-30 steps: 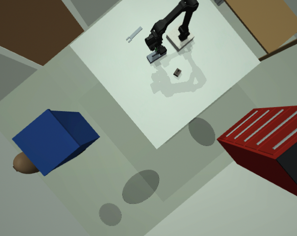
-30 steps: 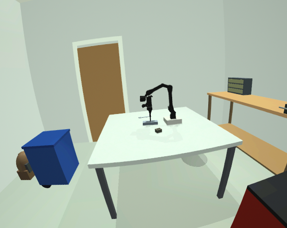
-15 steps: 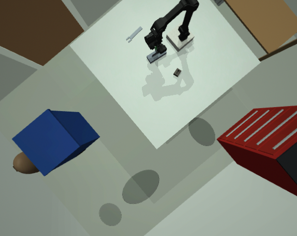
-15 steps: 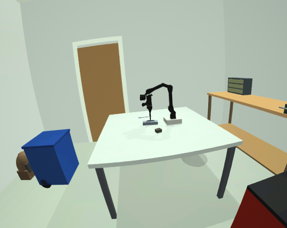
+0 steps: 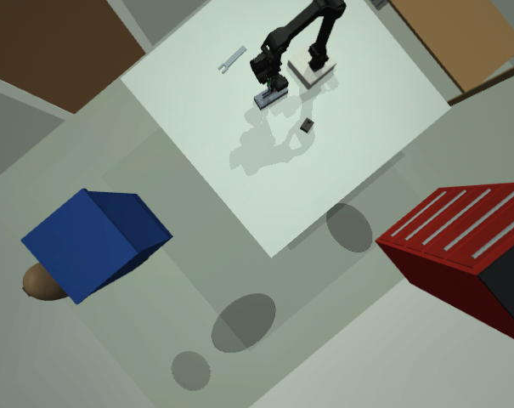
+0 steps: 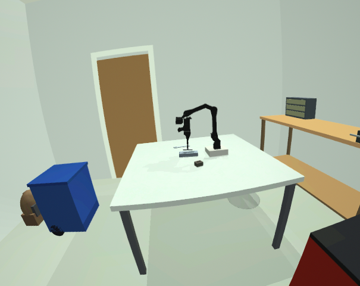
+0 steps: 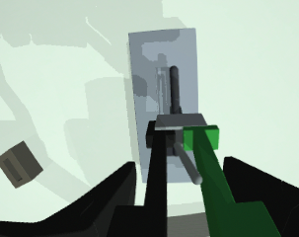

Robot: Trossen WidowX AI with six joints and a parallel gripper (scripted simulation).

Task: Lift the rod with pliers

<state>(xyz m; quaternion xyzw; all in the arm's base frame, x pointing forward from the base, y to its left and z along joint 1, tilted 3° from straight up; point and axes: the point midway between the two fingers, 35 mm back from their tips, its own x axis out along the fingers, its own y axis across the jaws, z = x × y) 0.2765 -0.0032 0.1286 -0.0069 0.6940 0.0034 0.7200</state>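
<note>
Right now my gripper tip is 9 cm above the dark rod. The rest, counted from my gripper tip: grey channel block (13 cm below, 1 cm to the left); flat grey wrench-like tool (27 cm to the right, 14 cm below, 10 cm ahead); brown holster (25 cm to the left, 14 cm below, 9 cm behind).
</note>
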